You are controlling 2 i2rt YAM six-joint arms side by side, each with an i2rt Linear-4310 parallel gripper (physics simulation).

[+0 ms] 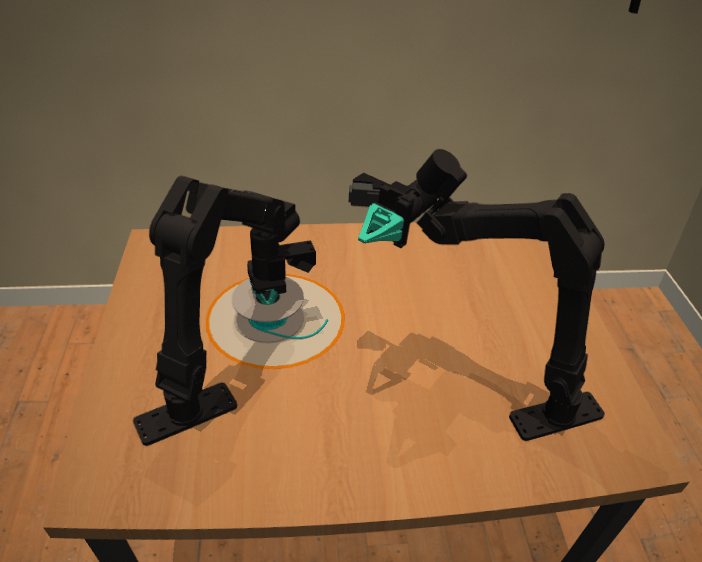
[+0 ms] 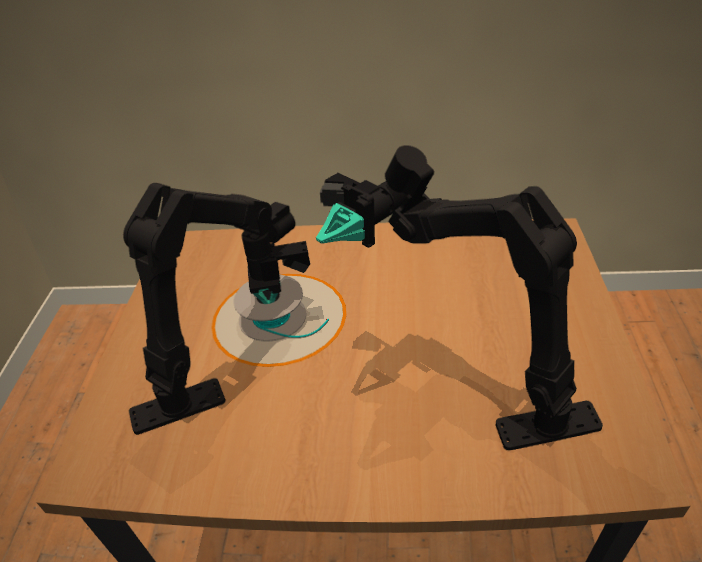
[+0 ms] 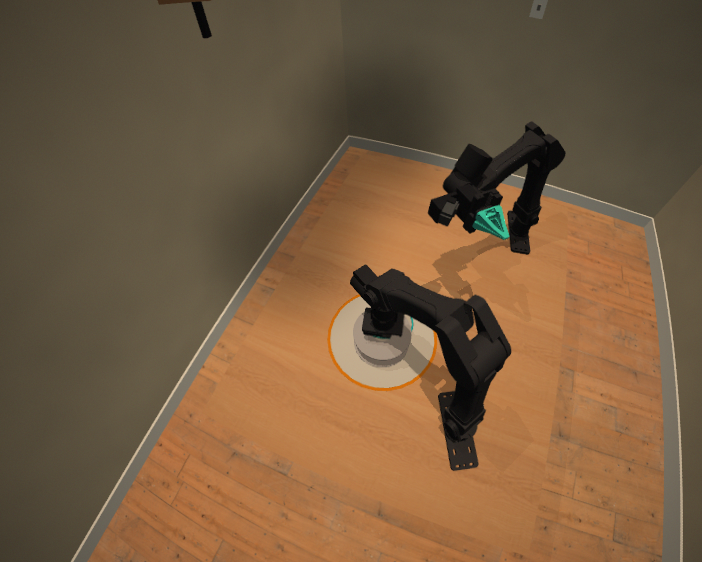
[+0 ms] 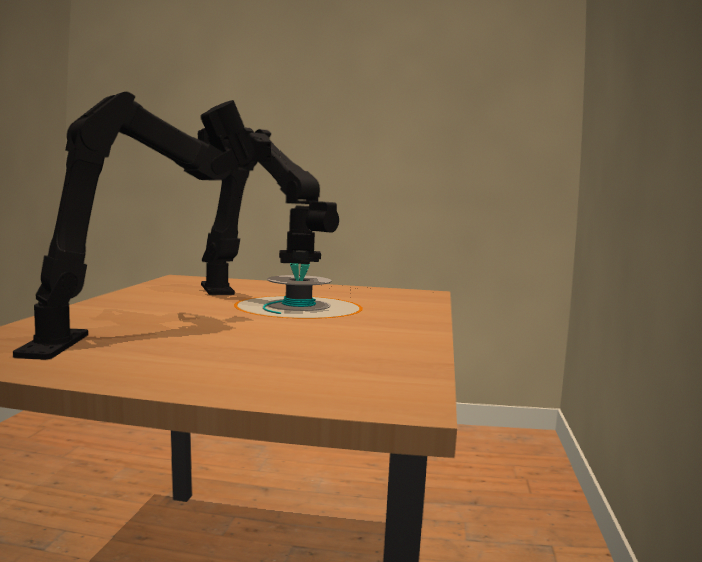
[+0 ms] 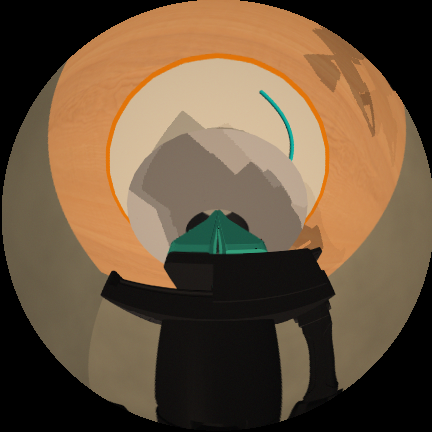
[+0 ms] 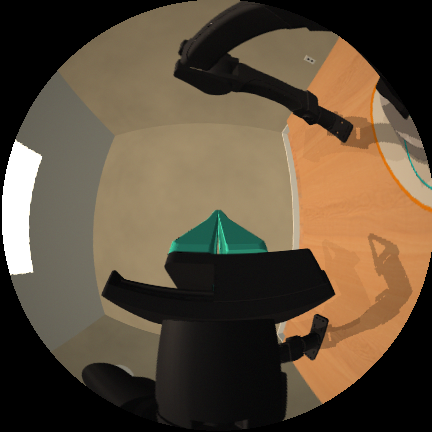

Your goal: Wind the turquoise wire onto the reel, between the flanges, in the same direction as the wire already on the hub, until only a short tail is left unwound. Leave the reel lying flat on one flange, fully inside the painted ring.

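Frame: origin at the left arm's base, x right, y ahead, z up, level; metres.
Where they show: left gripper, fingertip midpoint: (image 1: 268,307) (image 2: 269,306) (image 3: 382,336) (image 4: 298,291) (image 5: 217,214); right gripper, fingertip midpoint: (image 1: 361,240) (image 2: 318,240) (image 3: 506,238) (image 6: 217,214); left arm's base, link origin: (image 1: 185,414) (image 2: 177,407) (image 3: 457,429) (image 4: 217,289) (image 6: 330,121); right arm's base, link origin: (image 1: 557,416) (image 2: 548,426) (image 3: 518,232) (image 4: 53,345) (image 6: 316,337).
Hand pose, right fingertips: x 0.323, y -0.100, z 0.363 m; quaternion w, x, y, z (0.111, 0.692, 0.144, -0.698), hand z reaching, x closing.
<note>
Each offset is from my right fingertips to the top centre of the thing. "*": to the spot under its first point. Level surfaces: height alone.
The grey reel @[dx -0.052, dy +0.267, dz -0.298 m] (image 1: 281,310) (image 2: 275,311) (image 3: 380,351) (image 4: 298,290) (image 5: 175,180) lies flat on one flange inside the orange ring (image 1: 343,319) (image 3: 383,389) (image 5: 217,56). Turquoise wire wraps the lower hub. Its loose tail @[* dx -0.015, dy +0.169, dz -0.359 m] (image 1: 304,337) (image 2: 304,336) (image 5: 288,125) curves out past the flange and ends inside the ring. My left gripper (image 1: 268,301) (image 4: 300,279) (image 5: 217,214) points down, shut and empty, with its fingertips at the top flange's centre hole; their depth is unclear. My right gripper (image 1: 361,240) (image 2: 319,240) (image 3: 507,236) (image 6: 217,214) is shut and empty, high above the table, right of the reel.
The wooden table @[dz -0.363 m] (image 1: 327,456) (image 4: 363,374) carries both arm bases (image 1: 184,412) (image 1: 556,415). Arm shadows fall across the table and ring. The back wall (image 1: 327,87) stands beyond the far table edge.
</note>
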